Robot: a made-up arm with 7 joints. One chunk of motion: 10 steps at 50 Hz.
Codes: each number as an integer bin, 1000 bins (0 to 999) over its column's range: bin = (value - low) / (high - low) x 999, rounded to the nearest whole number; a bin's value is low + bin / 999 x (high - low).
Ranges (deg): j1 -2..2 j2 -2..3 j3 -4..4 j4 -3..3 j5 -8..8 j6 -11..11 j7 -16..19
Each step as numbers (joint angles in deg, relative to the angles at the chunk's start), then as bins.
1 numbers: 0.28 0.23 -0.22 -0.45 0.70 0.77 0.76
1 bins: 569 446 472 425 543 534 478
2 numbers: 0.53 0.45 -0.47 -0.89 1.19 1.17 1.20
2 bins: 632 490 441 351 574 553 491
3 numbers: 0.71 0.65 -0.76 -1.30 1.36 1.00 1.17
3 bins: 677 529 405 283 584 545 490
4 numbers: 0.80 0.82 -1.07 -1.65 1.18 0.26 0.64
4 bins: 699 563 366 225 573 511 475
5 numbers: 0.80 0.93 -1.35 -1.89 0.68 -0.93 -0.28
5 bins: 699 585 331 185 542 457 449
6 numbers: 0.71 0.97 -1.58 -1.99 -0.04 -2.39 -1.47
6 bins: 677 593 302 168 497 391 415
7 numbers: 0.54 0.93 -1.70 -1.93 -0.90 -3.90 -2.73
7 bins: 634 585 287 178 443 322 379
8 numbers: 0.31 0.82 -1.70 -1.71 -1.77 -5.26 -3.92
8 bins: 577 563 287 215 389 261 345
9 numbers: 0.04 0.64 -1.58 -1.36 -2.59 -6.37 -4.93
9 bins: 509 527 302 273 338 210 316
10 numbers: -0.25 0.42 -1.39 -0.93 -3.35 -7.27 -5.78
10 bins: 437 484 326 345 290 169 292
